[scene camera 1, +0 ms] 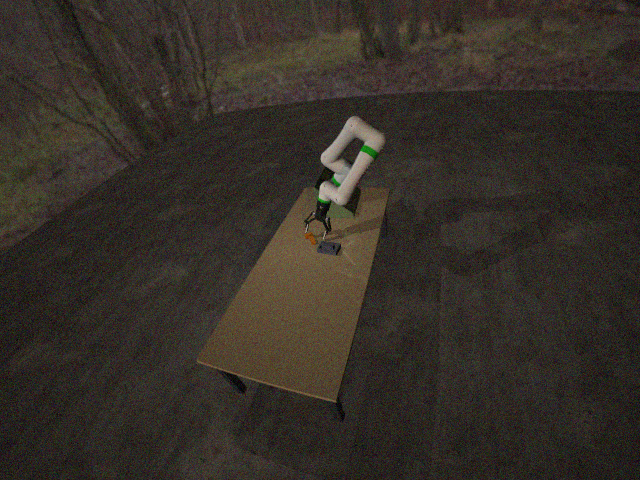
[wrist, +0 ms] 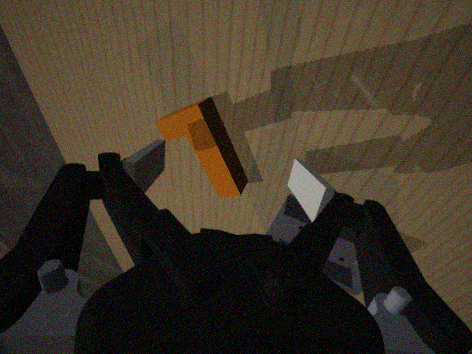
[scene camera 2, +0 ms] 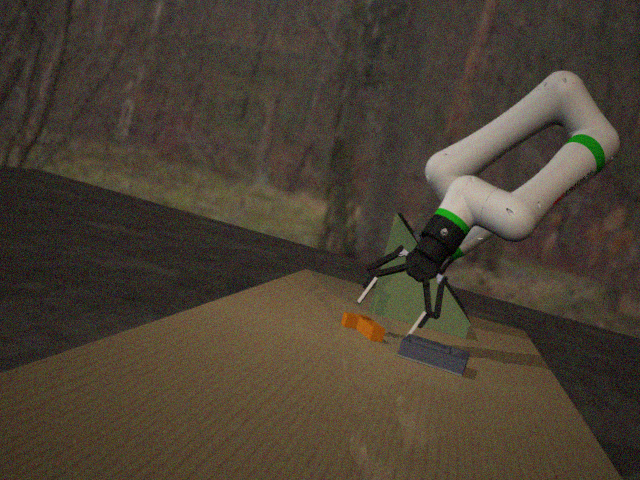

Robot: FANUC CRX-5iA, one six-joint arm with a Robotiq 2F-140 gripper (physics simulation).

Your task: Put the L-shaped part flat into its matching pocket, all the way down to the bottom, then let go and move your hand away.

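Frame: origin at the arm's base, x back, y up, z left, level; millimetres.
Seen in the pictures: gripper, fingertip midpoint: [scene camera 1: 315, 235] [wrist: 229, 163] [scene camera 2: 382, 320].
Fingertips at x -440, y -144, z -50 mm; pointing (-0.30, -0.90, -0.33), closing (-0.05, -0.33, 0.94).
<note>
A point is followed by its place in that frame.
The orange L-shaped part [scene camera 1: 310, 238] @(x -464, y -154, z -78 mm) [scene camera 2: 364, 327] @(x -464, y -167, z -83 mm) [wrist: 218, 172] @(x -463, y -153, z -65 mm) lies flat on the table. A dark blue-grey block [scene camera 1: 328, 248] @(x -539, y -167, z 77 mm) [scene camera 2: 433, 354] @(x -585, y -156, z 77 mm) [wrist: 281, 227] @(x -509, y -147, z 21 mm) lies close beside it; dark recesses show in its top in the wrist view, where the gripper partly hides it. The pocket's shape cannot be made out. My gripper [scene camera 1: 315, 234] @(x -440, y -144, z -50 mm) [scene camera 2: 384, 317] @(x -440, y -144, z -50 mm) [wrist: 229, 163] @(x -440, y -144, z -50 mm) is wide open and empty, tilted, above the part. In the wrist view the part shows between the two fingers, apart from both. One fingertip is near the block's edge in the scene camera 2 view.
The wooden table [scene camera 1: 289, 310] @(x -1068, y -183, z -7 mm) [scene camera 2: 206, 387] @(x -1072, y -183, z -215 mm) carries everything. A green sloped panel [scene camera 1: 342, 210] @(x -162, y -113, z 89 mm) [scene camera 2: 408, 294] @(x -167, y -107, z -16 mm) stands behind the gripper near the arm's base. A long table edge shows at the left of the wrist view. Shadows of the arm fall across the table.
</note>
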